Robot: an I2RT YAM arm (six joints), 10 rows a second.
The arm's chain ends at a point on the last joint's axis. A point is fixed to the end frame.
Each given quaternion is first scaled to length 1.
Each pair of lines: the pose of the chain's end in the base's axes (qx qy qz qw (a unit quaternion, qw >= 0); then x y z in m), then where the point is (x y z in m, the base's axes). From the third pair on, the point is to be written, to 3 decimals.
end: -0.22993 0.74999 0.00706 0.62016 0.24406 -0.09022 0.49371
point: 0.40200 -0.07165 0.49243
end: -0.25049 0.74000 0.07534 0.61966 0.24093 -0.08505 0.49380
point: 0.39546 -0.04753 0.49163
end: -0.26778 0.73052 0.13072 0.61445 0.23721 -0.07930 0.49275
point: 0.387 -0.026 0.490
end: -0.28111 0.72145 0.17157 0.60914 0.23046 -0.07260 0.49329
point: 0.376 -0.008 0.491
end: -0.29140 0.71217 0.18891 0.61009 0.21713 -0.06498 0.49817
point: 0.360 0.005 0.498
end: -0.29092 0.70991 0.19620 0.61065 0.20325 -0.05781 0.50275
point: 0.345 0.014 0.503
